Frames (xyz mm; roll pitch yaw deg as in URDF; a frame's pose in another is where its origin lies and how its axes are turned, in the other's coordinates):
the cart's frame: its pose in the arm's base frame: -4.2 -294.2 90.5 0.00 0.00 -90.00
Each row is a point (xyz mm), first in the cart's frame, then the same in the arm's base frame.
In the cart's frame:
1: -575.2 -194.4 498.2
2: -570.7 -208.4 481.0
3: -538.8 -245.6 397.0
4: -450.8 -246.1 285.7
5: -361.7 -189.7 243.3
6: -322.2 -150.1 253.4
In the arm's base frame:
1: -198.6 281.0 588.7
2: -212.6 276.5 571.5
3: -249.8 244.6 487.5
4: -250.3 156.6 376.2
5: -193.9 67.5 333.8
6: -154.3 28.0 343.9

